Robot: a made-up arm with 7 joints. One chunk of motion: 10 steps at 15 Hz.
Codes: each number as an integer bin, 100 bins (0 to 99) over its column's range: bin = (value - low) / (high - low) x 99, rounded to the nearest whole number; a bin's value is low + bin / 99 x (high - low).
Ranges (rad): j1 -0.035..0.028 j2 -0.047..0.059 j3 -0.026..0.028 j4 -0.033..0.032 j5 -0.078..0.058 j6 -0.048..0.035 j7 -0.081..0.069
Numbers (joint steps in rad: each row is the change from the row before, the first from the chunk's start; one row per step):
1: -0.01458 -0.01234 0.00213 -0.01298 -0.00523 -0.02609 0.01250
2: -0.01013 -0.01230 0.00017 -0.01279 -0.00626 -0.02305 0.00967
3: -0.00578 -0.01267 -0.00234 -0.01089 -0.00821 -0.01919 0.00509
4: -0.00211 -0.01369 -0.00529 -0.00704 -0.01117 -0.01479 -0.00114
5: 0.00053 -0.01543 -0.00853 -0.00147 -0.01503 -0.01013 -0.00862
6: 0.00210 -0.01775 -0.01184 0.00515 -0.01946 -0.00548 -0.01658
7: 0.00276 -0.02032 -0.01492 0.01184 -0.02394 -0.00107 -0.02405
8: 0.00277 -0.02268 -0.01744 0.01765 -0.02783 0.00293 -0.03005
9: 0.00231 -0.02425 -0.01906 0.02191 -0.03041 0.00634 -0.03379
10: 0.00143 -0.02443 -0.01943 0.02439 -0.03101 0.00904 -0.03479
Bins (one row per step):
1: 32 32 52 30 53 26 62
2: 39 32 48 31 52 30 60
3: 46 32 43 34 51 34 57
4: 52 31 38 40 49 40 53
5: 56 29 32 48 46 45 48
6: 58 27 26 58 43 51 43
7: 59 25 20 68 39 56 38
8: 59 23 16 77 37 61 34
9: 59 21 13 84 35 65 31
10: 57 21 12 87 34 68 30

